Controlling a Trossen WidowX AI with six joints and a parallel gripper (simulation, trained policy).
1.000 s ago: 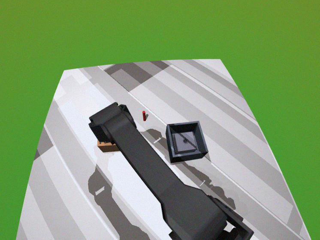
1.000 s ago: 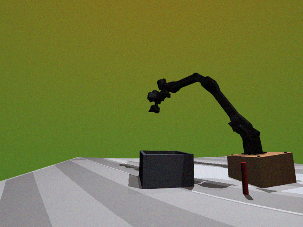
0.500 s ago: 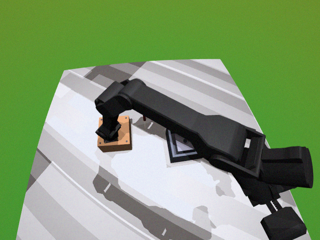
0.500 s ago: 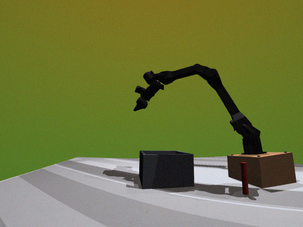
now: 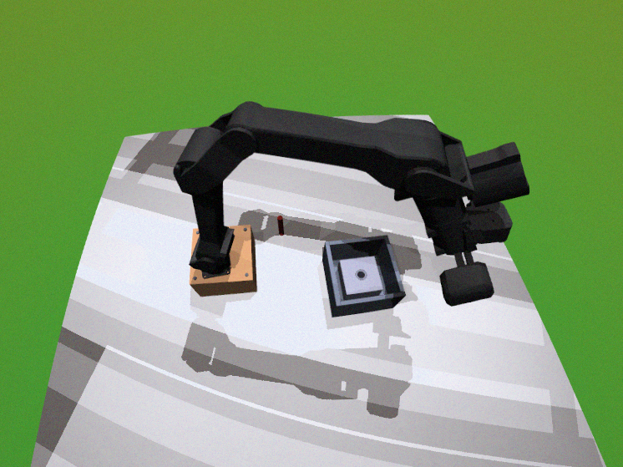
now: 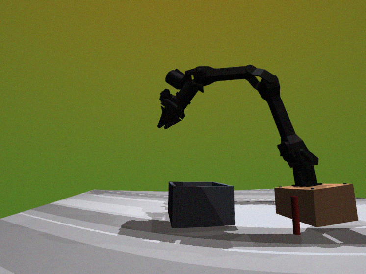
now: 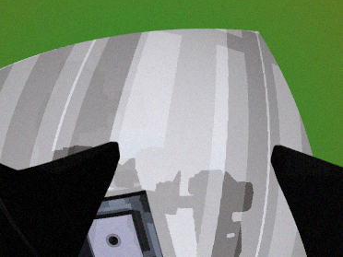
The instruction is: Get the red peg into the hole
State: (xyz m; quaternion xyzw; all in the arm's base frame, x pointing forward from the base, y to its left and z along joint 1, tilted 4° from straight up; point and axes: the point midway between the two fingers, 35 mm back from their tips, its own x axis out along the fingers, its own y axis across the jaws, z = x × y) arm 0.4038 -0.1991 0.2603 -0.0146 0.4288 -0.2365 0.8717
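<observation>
My gripper tip is 32 cm to the right of the red peg, 25 cm past it and 25 cm above it. Round my gripper tip: grey plate (25 cm below, 13 cm to the left, 10 cm behind); dark box (27 cm below, 13 cm to the left, 10 cm behind).
</observation>
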